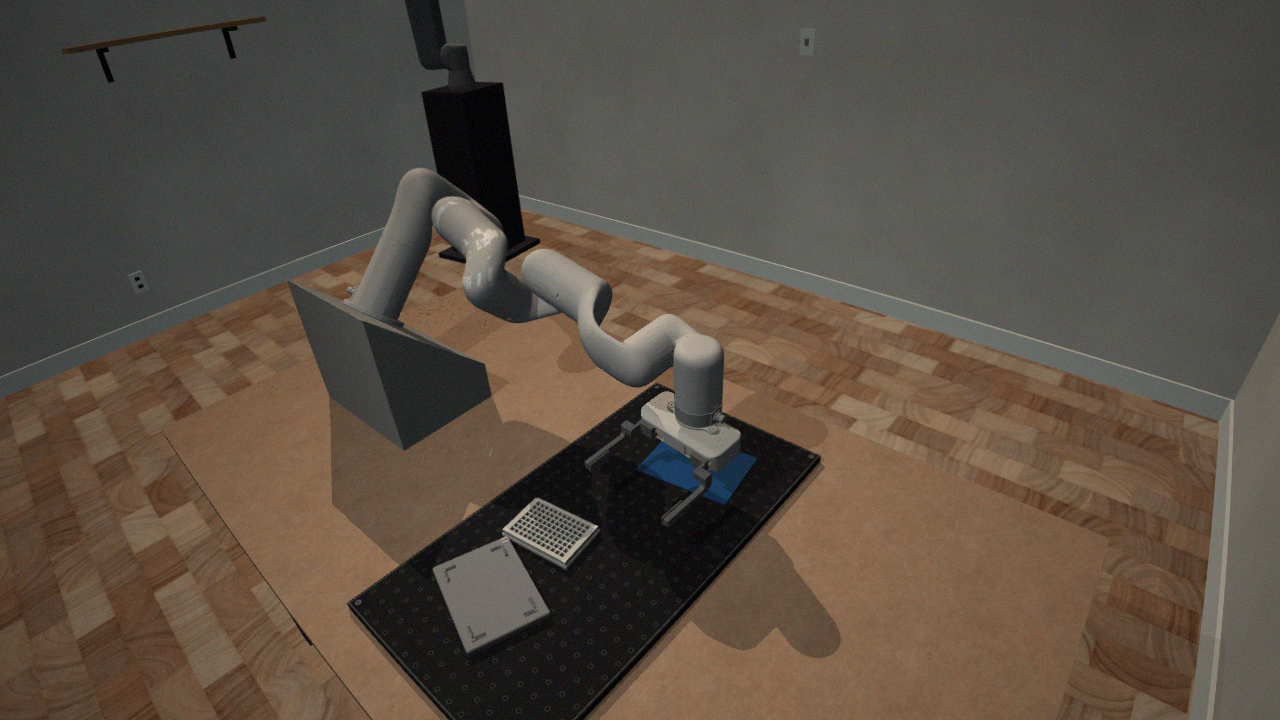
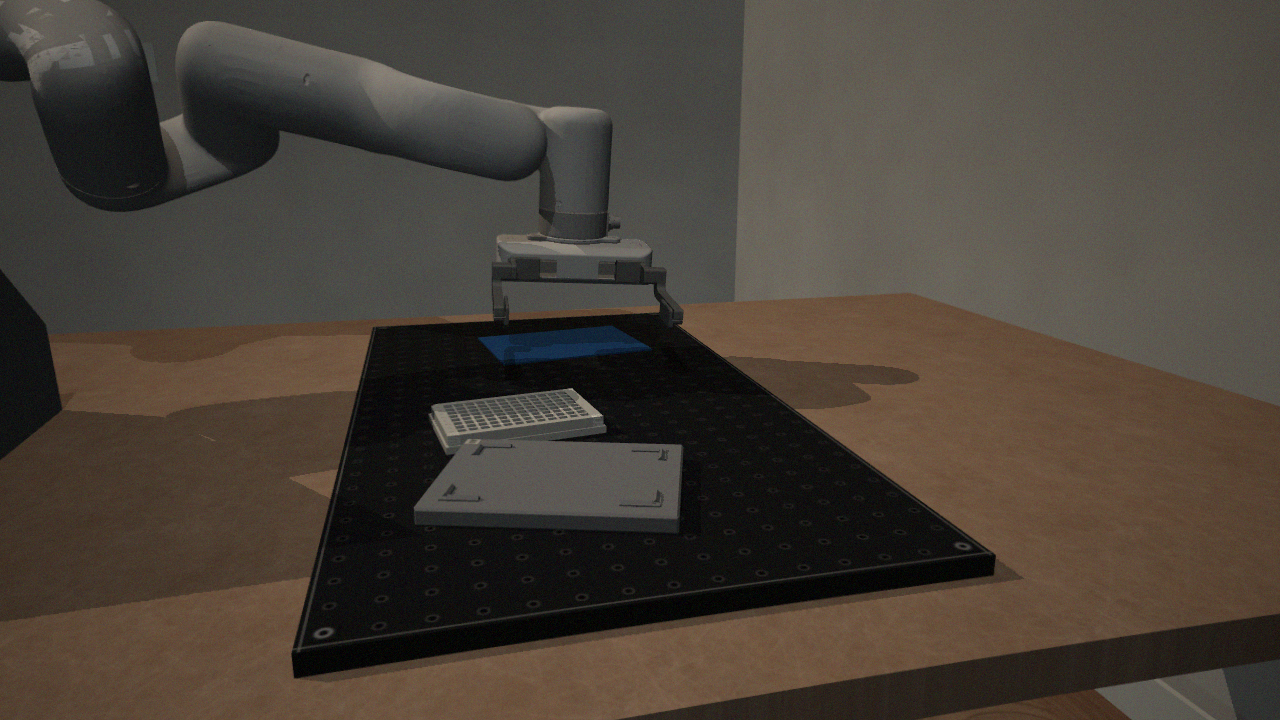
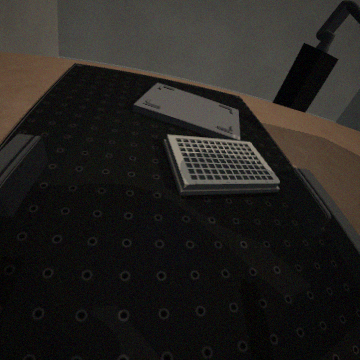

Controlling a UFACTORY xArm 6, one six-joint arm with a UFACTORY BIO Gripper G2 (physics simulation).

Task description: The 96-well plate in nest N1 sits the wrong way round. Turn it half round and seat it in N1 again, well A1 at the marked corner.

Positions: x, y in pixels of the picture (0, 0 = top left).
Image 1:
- my gripper: 624, 494
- white 96-well plate: 560, 537
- grey nest: 488, 591
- blue rectangle: 665, 463
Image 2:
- grey nest: 558, 485
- blue rectangle: 512, 349
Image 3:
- grey nest: 178, 107
